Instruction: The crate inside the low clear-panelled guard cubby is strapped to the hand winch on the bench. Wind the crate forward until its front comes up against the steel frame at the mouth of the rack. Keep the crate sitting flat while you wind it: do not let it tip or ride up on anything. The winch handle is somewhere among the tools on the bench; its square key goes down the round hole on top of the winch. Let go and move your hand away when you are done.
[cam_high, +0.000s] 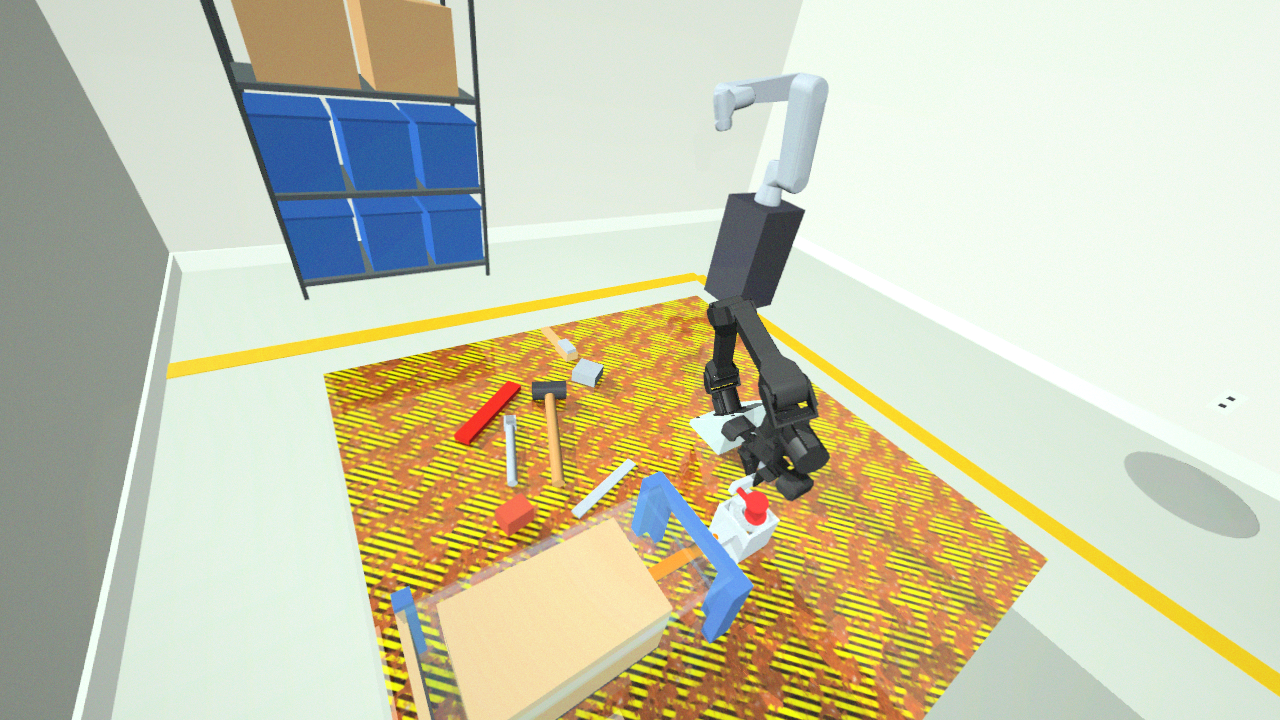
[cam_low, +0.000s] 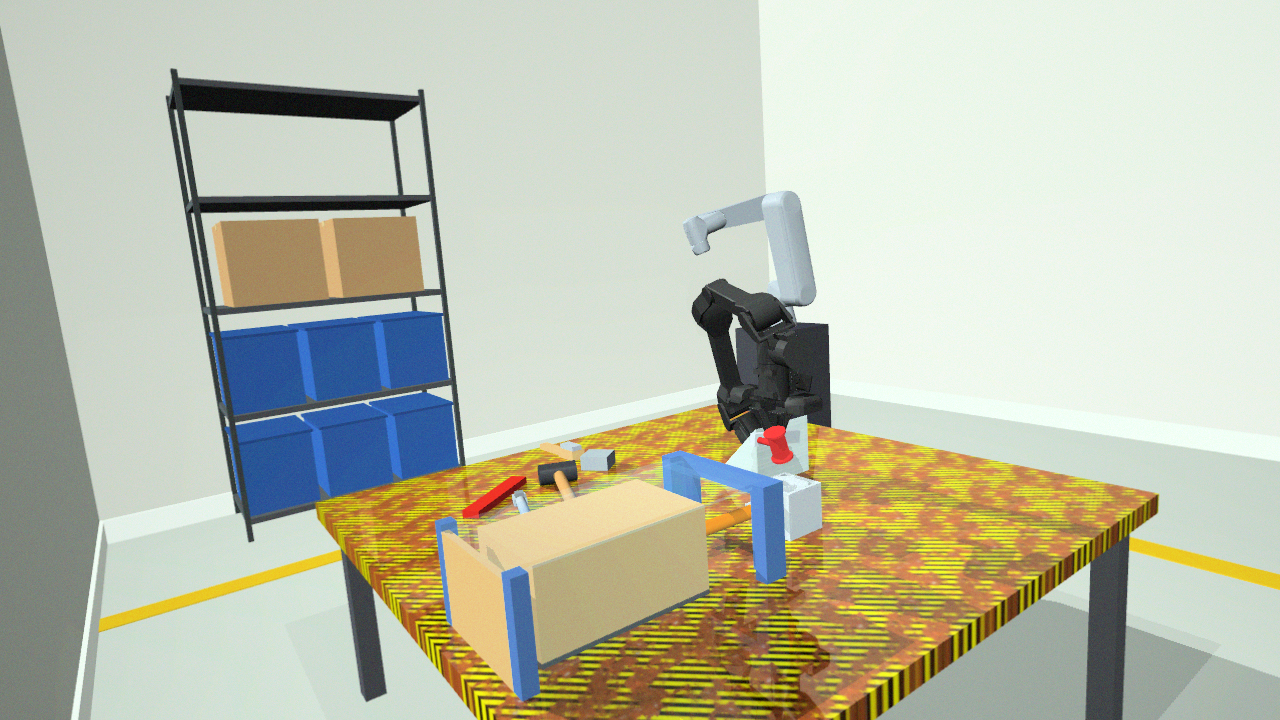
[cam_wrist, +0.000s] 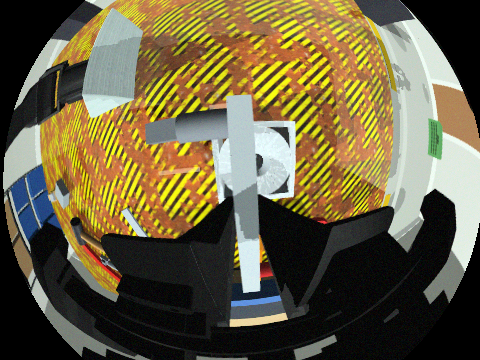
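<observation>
Now: gripper tip 50 mm short of the red grip, 40 mm to the right of it and 20 mm below it. Also, from my gripper tip: blue steel frame (160 mm ahead, 20 mm to the left, 60 mm below); then winch handle (10 mm ahead, 10 mm to the left, 10 mm above); then grey winch (20 mm behind, 10 mm to the left, 130 mm below).
</observation>
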